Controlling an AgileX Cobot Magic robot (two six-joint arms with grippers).
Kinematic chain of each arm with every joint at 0, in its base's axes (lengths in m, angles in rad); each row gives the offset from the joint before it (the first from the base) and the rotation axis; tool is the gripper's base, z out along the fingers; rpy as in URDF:
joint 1: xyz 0 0 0.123 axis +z
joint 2: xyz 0 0 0 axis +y
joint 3: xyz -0.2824 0 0.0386 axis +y
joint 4: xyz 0.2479 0 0.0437 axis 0.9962 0 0.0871
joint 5: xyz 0 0 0 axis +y
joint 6: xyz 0.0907 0 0.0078 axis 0.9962 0 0.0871
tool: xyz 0 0 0 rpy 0 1.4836 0
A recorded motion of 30 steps. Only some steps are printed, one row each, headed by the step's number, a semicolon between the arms.
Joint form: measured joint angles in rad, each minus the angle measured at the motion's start. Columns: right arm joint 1, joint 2, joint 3, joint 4, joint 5, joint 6; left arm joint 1, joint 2, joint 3, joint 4, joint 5, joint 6.
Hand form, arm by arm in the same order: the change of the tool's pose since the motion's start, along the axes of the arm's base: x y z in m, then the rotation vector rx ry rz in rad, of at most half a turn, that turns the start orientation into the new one. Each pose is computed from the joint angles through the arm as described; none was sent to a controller.
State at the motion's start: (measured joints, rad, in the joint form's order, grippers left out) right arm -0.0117 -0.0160 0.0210 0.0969 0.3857 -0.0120; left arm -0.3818 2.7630 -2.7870 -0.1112 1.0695 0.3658
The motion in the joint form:
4: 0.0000 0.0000 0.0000 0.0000 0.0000 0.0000; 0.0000 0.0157 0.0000 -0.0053 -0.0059 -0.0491
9: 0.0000 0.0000 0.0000 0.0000 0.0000 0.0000; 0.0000 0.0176 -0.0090 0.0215 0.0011 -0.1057
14: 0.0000 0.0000 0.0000 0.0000 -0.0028 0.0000; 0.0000 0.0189 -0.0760 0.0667 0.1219 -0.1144
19: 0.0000 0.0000 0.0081 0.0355 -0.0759 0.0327; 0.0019 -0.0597 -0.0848 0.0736 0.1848 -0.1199
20: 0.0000 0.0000 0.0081 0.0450 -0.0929 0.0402; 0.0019 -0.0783 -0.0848 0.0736 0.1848 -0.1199
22: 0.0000 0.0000 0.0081 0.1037 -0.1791 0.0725; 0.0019 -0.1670 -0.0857 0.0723 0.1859 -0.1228
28: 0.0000 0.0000 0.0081 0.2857 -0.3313 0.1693; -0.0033 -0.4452 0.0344 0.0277 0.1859 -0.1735
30: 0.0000 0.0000 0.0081 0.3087 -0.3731 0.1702; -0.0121 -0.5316 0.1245 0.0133 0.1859 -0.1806
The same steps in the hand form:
4: 0.0000 0.0000 0.0000 0.0000 0.0000 0.0000; 0.0008 -0.0008 -0.0087 -0.0255 0.0261 0.0402
9: 0.0000 0.0000 0.0000 0.0000 0.0000 0.0000; 0.0014 0.0013 -0.0077 -0.0290 0.0321 0.0885
14: 0.0001 0.0000 0.0002 0.0000 -0.0028 -0.0003; -0.0045 0.0073 0.0051 0.0312 0.0655 0.0953
19: 0.0020 0.0003 0.0040 0.0668 -0.0668 -0.0145; -0.0136 0.0126 0.0489 0.0248 0.0416 0.1009
20: 0.0023 0.0004 0.0055 0.0836 -0.0835 -0.0178; -0.0153 0.0133 0.0593 0.0171 0.0247 0.1010
22: 0.0037 0.0004 0.0134 0.1741 -0.1681 -0.0339; -0.0260 0.0175 0.1084 -0.0225 -0.0544 0.1031
28: 0.0045 -0.0015 0.0272 0.4529 -0.3119 -0.0800; -0.0758 0.0304 0.2202 -0.1557 -0.1637 0.1175
30: 0.0043 -0.0029 0.0307 0.4771 -0.3527 -0.0890; -0.0929 0.0315 0.2376 -0.1707 -0.1512 0.1084

